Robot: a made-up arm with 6 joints.
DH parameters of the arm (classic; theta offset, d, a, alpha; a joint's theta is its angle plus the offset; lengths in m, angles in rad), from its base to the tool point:
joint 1: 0 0.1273 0 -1.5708
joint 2: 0.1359 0 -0.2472 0
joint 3: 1.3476 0 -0.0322 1.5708
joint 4: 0 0.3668 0 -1.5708
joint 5: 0 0 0 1.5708
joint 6: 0 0.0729 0 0
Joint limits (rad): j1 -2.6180..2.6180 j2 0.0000..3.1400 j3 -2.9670..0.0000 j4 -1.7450..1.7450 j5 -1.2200..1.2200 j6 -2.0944..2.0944
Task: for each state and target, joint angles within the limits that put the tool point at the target. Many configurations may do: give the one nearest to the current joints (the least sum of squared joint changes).
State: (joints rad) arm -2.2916 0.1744 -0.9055 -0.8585 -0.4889 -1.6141
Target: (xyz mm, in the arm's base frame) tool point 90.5 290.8 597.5
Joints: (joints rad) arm -1.8013 0.0182 -1.5153 -0.7902 -0.4313 -1.6141
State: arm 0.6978 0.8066 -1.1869 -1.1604 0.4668 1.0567
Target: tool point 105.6 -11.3 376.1
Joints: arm 0.4407 0.0000 -0.4907 -1.0034 1.1175 1.0567
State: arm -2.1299 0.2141 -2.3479 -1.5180 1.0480 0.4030
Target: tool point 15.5 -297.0 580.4
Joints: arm -1.3248 1.1909 -1.5962 -1.3880 0.9263 0.4030
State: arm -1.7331 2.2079 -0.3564 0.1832 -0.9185 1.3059
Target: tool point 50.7 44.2 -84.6
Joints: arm -2.1840 2.6579 0.0000 -0.2785 -0.9270 1.3059
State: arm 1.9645 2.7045 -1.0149 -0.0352 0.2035 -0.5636
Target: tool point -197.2 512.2 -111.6
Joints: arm 1.9385 2.7107 -1.7746 -0.0356 0.0434 -0.5636
